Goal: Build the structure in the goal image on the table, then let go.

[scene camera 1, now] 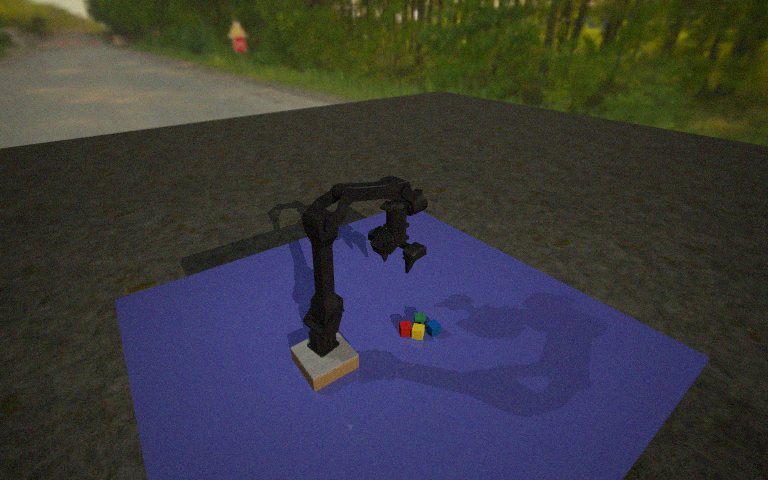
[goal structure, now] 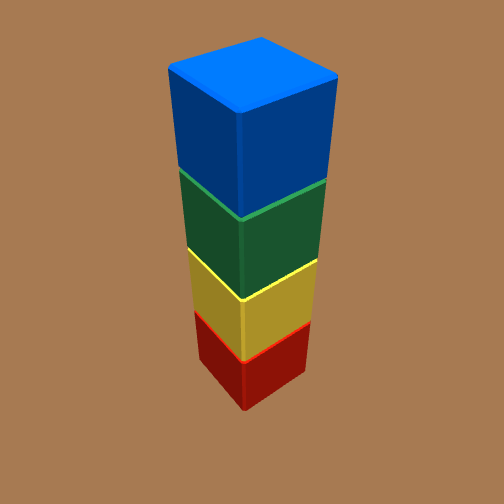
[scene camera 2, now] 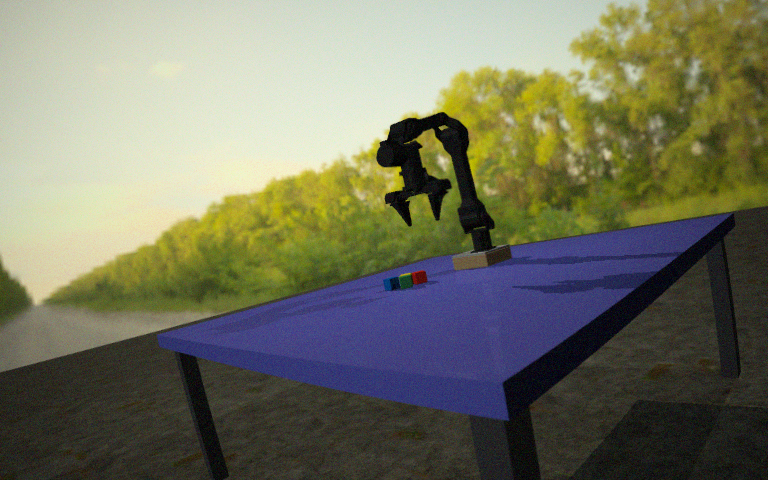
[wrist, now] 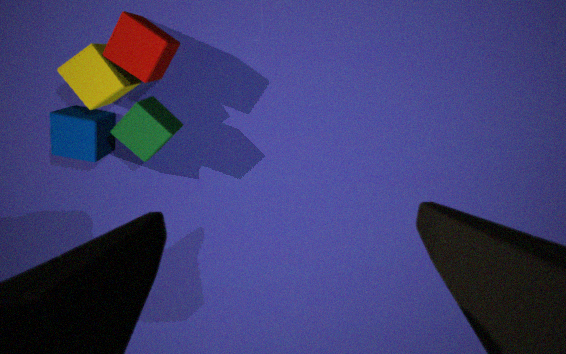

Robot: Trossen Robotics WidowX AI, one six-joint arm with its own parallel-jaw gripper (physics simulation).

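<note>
Four small cubes sit close together on the blue table. The red cube (scene camera 1: 404,329) (scene camera 2: 419,277) (wrist: 137,47) is at one side of the yellow cube (scene camera 1: 417,331) (wrist: 92,77), very close to it. The green cube (scene camera 1: 419,318) (scene camera 2: 406,281) (wrist: 145,131) is partly hidden behind the yellow one in scene camera 1. The blue cube (scene camera 1: 433,327) (scene camera 2: 390,283) (wrist: 74,136) is beside the green and yellow ones. My gripper (scene camera 1: 396,266) (scene camera 2: 423,222) (wrist: 293,219) is wide open and empty, high above the table. In the wrist view the cubes lie at the upper left, beyond the left finger.
The arm's base block (scene camera 1: 335,369) (scene camera 2: 481,258) stands on the table (scene camera 1: 254,418) (scene camera 2: 362,345) near the cubes. Dark shadows of the arm fall across the table top. The table's edges show in both scene views.
</note>
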